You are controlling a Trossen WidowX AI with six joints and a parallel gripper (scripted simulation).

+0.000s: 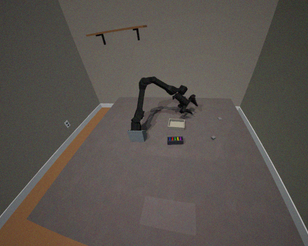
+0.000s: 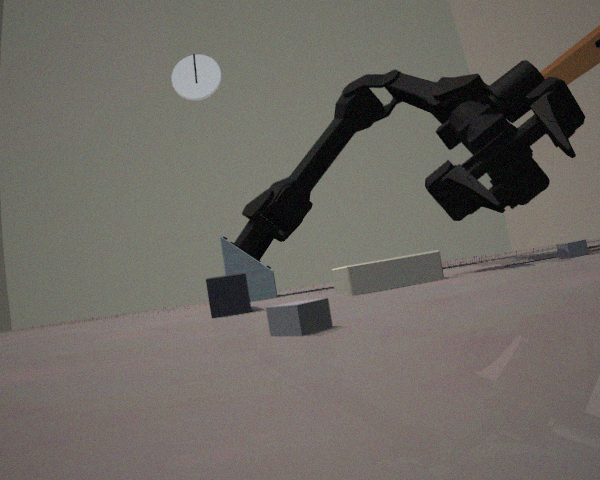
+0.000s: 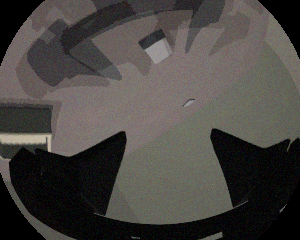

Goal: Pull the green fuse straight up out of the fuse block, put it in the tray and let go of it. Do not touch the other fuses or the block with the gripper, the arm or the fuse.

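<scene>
My gripper tip is 160 mm past the green fuse, 300 mm to the left of it and 50 mm above it. From my gripper tip the other things lie so: pale tray (160 mm behind, 120 mm to the right, 70 mm below).
</scene>
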